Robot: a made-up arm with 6 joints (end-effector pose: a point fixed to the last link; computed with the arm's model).
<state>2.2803 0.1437 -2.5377 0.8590 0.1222 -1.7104</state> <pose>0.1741 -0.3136 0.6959 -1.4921 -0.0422 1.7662</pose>
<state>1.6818 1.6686 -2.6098 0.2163 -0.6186 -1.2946</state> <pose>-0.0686 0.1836 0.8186 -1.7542 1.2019 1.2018</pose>
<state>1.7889 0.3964 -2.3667 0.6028 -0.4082 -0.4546</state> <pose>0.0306 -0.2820 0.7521 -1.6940 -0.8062 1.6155</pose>
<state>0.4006 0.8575 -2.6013 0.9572 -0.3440 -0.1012</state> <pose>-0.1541 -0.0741 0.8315 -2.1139 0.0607 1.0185</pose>
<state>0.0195 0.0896 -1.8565 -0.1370 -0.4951 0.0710</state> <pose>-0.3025 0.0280 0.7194 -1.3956 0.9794 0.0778</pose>
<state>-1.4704 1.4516 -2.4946 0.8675 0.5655 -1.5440</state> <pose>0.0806 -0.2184 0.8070 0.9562 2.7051 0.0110</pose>
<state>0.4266 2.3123 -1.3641 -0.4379 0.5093 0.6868</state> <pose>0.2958 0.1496 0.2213 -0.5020 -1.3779 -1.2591</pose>
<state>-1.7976 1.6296 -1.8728 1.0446 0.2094 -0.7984</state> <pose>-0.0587 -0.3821 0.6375 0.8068 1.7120 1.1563</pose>
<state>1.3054 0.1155 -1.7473 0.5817 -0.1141 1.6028</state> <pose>-0.0444 -0.1864 0.7766 1.5059 1.8702 -0.8237</pose>
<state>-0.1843 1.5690 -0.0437 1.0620 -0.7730 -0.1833</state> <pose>0.0859 -0.0614 0.2966 -1.2400 -1.7410 -2.2990</pose>
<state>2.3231 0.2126 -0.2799 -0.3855 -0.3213 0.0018</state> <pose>-0.1697 0.0722 0.5750 2.3984 -0.1688 -0.4211</pose>
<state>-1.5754 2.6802 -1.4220 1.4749 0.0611 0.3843</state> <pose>-0.0171 -0.2737 0.1194 0.5788 -0.5695 1.3777</pose>
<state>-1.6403 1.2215 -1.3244 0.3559 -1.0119 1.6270</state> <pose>-0.0796 -0.2248 0.6617 -1.2602 1.0317 0.7241</pose>
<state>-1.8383 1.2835 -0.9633 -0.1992 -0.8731 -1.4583</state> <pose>-0.0588 -0.3045 0.5481 -2.2059 -1.9310 0.5404</pose>
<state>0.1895 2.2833 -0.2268 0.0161 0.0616 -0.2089</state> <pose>0.0000 0.0335 0.1855 -0.6820 -0.7331 -0.7482</pose>
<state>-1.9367 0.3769 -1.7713 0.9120 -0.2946 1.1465</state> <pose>-0.0256 0.0867 0.7998 -1.6219 1.4460 0.5143</pose>
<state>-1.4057 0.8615 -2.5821 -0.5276 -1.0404 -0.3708</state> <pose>0.0284 0.1792 0.7663 0.0184 1.2828 -1.8472</pose>
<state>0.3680 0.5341 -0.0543 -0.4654 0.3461 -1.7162</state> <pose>0.1354 0.0619 0.3600 0.4446 -1.7740 1.1703</pose>
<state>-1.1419 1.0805 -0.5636 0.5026 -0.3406 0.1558</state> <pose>0.0864 -0.2482 0.4711 0.4995 1.3446 1.7735</pose>
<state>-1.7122 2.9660 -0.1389 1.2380 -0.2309 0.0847</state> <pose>-0.0204 0.1093 0.2621 1.9957 -1.5242 1.2713</pose>
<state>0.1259 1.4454 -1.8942 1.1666 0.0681 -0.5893</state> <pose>0.2872 0.0654 0.7139 -1.4406 1.6762 2.2104</pose>
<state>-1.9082 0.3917 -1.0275 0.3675 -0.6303 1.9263</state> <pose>-0.0839 -0.0581 0.7165 -1.5567 1.0757 0.7165</pose>
